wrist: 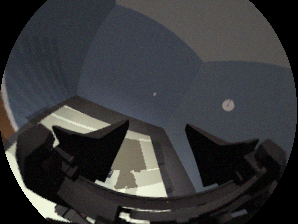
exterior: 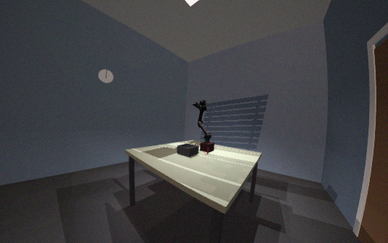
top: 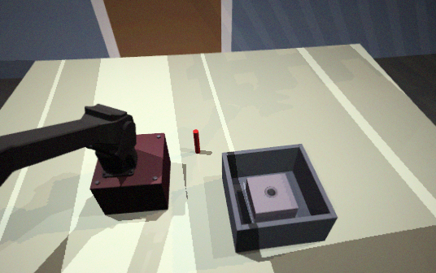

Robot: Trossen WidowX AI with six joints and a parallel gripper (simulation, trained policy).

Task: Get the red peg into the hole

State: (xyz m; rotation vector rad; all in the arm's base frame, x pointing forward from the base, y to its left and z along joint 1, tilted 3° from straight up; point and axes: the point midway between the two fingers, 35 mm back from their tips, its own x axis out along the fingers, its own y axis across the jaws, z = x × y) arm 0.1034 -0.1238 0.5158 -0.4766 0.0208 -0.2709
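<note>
My gripper tip is now 20 mm short of the red peg, 270 mm to the right of it and 580 mm above it. Round my gripper tip: dark grey box 180 mm ahead, 90 mm to the left, 590 mm below; pale plate 180 mm ahead, 90 mm to the left, 570 mm below.
</note>
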